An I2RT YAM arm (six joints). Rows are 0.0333 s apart.
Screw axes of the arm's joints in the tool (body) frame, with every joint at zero. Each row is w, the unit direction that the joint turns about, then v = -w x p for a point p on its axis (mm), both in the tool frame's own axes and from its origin. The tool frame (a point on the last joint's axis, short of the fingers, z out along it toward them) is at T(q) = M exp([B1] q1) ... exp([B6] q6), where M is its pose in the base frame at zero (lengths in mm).
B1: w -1 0 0 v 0 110.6 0
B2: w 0 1 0 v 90.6 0 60
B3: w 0 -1 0 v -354.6 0 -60
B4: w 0 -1 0 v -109.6 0 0
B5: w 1 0 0 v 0 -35.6 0
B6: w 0 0 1 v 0 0 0
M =
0 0 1 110.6
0 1 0 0
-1 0 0 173.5
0 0 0 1
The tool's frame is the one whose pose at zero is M.
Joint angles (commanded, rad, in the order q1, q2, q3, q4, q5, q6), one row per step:
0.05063 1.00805 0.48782 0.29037 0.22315 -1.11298
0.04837 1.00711 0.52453 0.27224 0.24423 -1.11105
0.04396 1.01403 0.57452 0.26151 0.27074 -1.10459
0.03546 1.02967 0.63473 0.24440 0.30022 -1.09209
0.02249 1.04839 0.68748 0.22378 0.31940 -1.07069
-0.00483 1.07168 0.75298 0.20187 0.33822 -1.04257
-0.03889 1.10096 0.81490 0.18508 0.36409 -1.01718
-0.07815 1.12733 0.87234 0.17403 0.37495 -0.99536
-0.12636 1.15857 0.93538 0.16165 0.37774 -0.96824
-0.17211 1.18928 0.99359 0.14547 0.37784 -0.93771
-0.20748 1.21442 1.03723 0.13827 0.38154 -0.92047
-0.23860 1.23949 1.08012 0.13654 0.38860 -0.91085
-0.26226 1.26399 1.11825 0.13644 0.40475 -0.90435
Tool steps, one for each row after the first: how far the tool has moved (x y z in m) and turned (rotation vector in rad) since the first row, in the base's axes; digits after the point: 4 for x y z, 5 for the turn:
0.0026 -0.0011 0.0111 -0.00178 -0.02008 -0.02324
0.0070 -0.0029 0.0262 0.00088 -0.05392 -0.05493
0.0127 -0.0057 0.0424 0.00889 -0.08439 -0.09468
0.0181 -0.0093 0.0549 0.02632 -0.10312 -0.13022
0.0244 -0.0167 0.0707 0.04993 -0.13136 -0.18043
0.0310 -0.0264 0.0842 0.06842 -0.15616 -0.24348
0.0364 -0.0374 0.0973 0.08549 -0.18479 -0.29577
0.0420 -0.0511 0.1108 0.10708 -0.21562 -0.34922
0.0467 -0.0646 0.1221 0.13113 -0.24043 -0.39790
0.0502 -0.0756 0.1303 0.14262 -0.26102 -0.43778
0.0535 -0.0859 0.1388 0.14651 -0.28400 -0.47520
0.0567 -0.0945 0.1457 0.14668 -0.30361 -0.51395

